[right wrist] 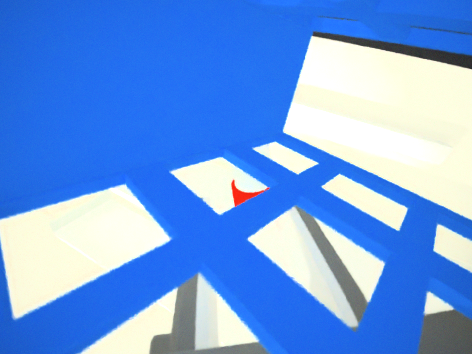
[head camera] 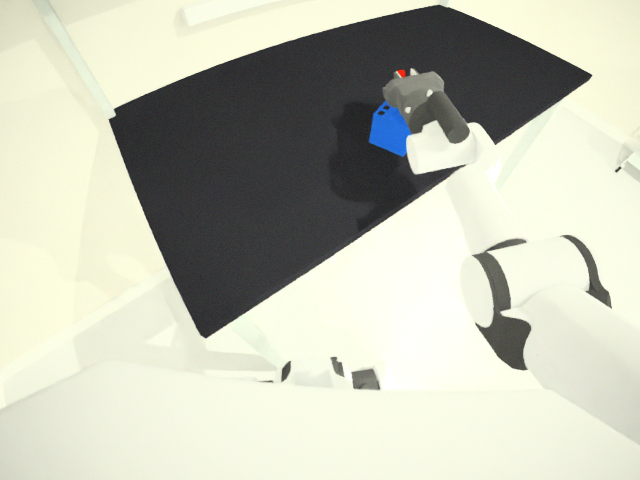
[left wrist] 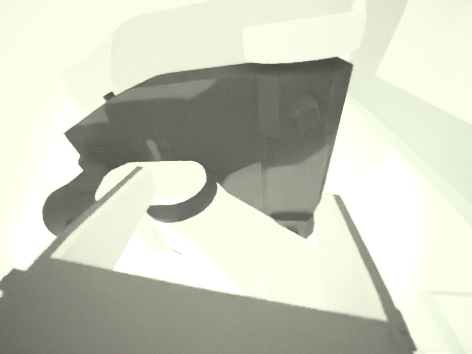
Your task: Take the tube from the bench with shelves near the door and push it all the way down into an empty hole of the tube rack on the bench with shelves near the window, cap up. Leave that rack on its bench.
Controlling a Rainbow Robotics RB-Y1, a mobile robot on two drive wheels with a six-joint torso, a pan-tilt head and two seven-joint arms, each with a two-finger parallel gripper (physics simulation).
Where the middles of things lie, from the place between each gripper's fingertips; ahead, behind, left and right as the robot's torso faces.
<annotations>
The blue tube rack (head camera: 389,131) lies 650 mm ahead of my left hand, 360 mm to the right of it and 510 mm above it. The rest, counted from my left hand: white tube with red cap (right wrist: 244,187): 730 mm ahead, 370 mm to the right, 530 mm above.
Right now the blue tube rack is 8 cm behind my right hand and 7 cm below it. Round my right hand: white tube with red cap (1 cm ahead, 1 cm to the right, 6 cm below).
</annotations>
